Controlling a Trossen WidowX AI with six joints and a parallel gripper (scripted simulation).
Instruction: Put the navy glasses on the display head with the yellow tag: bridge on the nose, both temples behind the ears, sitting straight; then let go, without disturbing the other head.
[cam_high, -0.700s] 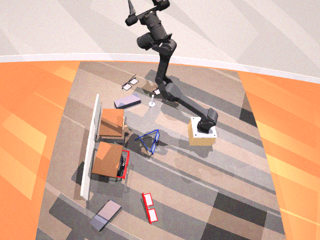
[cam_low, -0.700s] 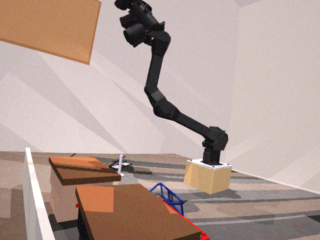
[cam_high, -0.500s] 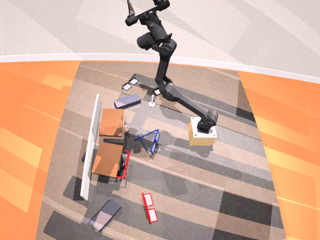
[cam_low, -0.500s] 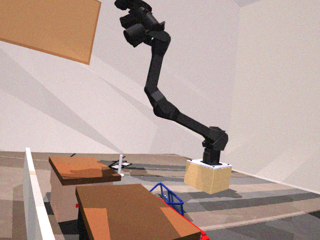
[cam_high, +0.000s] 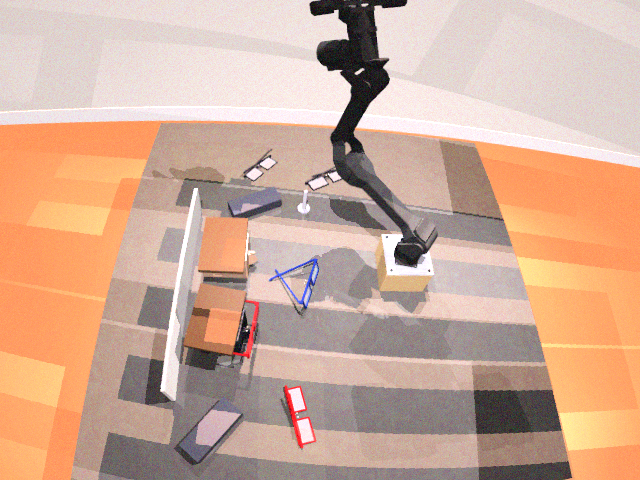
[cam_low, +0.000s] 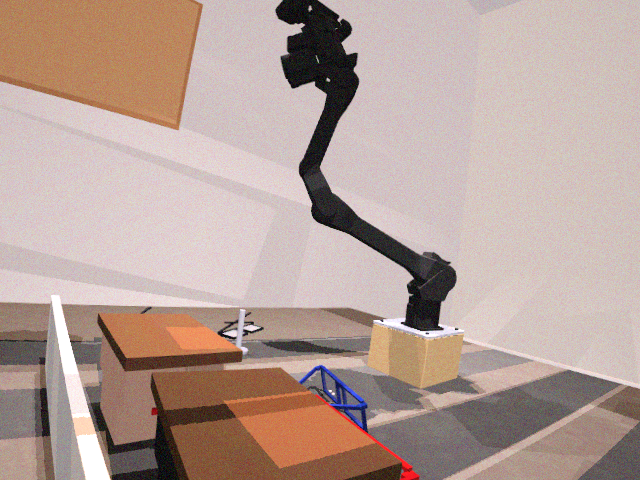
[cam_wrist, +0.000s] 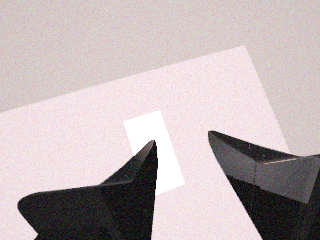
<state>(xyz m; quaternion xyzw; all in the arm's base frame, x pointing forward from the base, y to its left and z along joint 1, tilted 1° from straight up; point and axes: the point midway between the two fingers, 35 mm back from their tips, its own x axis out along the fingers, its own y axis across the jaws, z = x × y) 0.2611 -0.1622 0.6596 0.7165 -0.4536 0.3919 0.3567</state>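
The white post stand lies 760 mm below my gripper tip and 30 mm ahead of it. The rest, counted from my gripper tip: white upright panel 730 mm below, 380 mm to the left, 300 mm ahead.
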